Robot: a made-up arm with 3 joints. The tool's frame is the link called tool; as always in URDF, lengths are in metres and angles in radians. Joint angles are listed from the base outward. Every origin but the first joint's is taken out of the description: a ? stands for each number. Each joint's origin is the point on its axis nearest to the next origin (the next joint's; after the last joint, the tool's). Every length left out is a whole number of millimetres.
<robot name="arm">
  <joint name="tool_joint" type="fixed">
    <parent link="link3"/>
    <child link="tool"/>
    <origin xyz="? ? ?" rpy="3.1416 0 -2.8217"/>
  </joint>
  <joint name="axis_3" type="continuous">
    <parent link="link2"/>
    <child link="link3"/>
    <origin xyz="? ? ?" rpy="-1.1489 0 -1.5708"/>
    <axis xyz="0 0 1"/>
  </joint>
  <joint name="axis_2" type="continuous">
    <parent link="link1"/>
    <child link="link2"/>
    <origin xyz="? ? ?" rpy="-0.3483 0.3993 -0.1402"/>
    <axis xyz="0 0 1"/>
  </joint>
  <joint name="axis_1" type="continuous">
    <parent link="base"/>
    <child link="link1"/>
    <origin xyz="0.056 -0.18 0.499" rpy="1.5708 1.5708 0"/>
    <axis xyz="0 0 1"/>
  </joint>
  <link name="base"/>
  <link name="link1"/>
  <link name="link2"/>
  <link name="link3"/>
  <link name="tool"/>
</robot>
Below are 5 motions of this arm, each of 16 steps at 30 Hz.
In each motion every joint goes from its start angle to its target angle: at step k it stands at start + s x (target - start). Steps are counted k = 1, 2, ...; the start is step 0. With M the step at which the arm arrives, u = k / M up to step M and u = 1 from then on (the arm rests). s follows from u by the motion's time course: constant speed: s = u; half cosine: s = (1 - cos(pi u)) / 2; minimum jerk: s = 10 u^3 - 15 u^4 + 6 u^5.
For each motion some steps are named. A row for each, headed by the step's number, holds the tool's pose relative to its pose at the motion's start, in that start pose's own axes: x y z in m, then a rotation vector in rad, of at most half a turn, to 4 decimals.
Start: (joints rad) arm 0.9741 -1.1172 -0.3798
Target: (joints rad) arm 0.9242 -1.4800 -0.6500
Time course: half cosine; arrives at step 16
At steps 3, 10, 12, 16:
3: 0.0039 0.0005 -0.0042 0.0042 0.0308 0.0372
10: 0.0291 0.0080 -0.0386 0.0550 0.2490 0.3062
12: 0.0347 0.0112 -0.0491 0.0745 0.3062 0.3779
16: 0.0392 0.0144 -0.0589 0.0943 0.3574 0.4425

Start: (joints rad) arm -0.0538 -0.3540 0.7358
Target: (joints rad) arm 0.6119 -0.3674 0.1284
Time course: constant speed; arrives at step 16
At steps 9, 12, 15, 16:
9: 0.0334 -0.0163 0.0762 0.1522 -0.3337 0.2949
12: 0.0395 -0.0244 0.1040 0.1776 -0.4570 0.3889
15: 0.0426 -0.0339 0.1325 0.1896 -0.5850 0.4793
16: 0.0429 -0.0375 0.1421 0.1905 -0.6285 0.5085

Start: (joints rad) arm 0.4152 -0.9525 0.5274
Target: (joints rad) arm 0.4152 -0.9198 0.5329
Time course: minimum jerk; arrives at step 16
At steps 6, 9, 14, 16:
6: -0.0001 -0.0004 0.0007 0.0062 -0.0054 -0.0052
9: -0.0003 -0.0010 0.0015 0.0138 -0.0121 -0.0116
14: -0.0005 -0.0016 0.0023 0.0221 -0.0194 -0.0186
16: -0.0005 -0.0016 0.0024 0.0224 -0.0197 -0.0189

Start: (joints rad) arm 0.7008 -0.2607 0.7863
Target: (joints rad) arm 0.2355 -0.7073 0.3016
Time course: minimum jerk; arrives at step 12
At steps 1, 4, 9, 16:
1: 0.0000 -0.0001 -0.0006 -0.0033 0.0028 0.0036
4: -0.0027 -0.0043 -0.0248 -0.1311 0.1212 0.1499
9: -0.0277 -0.0291 -0.1049 -0.4520 0.6198 0.6438
16: -0.0340 -0.0344 -0.1166 -0.4848 0.7077 0.7163

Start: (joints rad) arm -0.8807 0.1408 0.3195
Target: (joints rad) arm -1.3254 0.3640 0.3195
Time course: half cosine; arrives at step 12
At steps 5, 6, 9, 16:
5: -0.0175 -0.0120 -0.0169 -0.0188 0.0912 -0.0414
6: -0.0241 -0.0163 -0.0220 -0.0267 0.1225 -0.0565
9: -0.0432 -0.0284 -0.0332 -0.0521 0.2062 -0.0990
16: -0.0514 -0.0335 -0.0368 -0.0642 0.2401 -0.1170

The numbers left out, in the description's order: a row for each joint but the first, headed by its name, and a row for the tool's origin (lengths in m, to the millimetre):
tool: 0.065 -0.037 0
axis_3: -0.047 0.155 0
axis_2: 0.13 0.08 0

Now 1 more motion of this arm.
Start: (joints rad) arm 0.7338 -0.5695 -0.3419
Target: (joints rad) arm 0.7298 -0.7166 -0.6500
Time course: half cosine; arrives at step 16
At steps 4, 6, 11, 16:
4: 0.0041 -0.0012 -0.0023 0.0012 0.0201 0.0541
6: 0.0087 -0.0024 -0.0050 0.0035 0.0424 0.1139
11: 0.0224 -0.0044 -0.0139 0.0167 0.1061 0.2870
16: 0.0290 -0.0046 -0.0187 0.0261 0.1358 0.3688

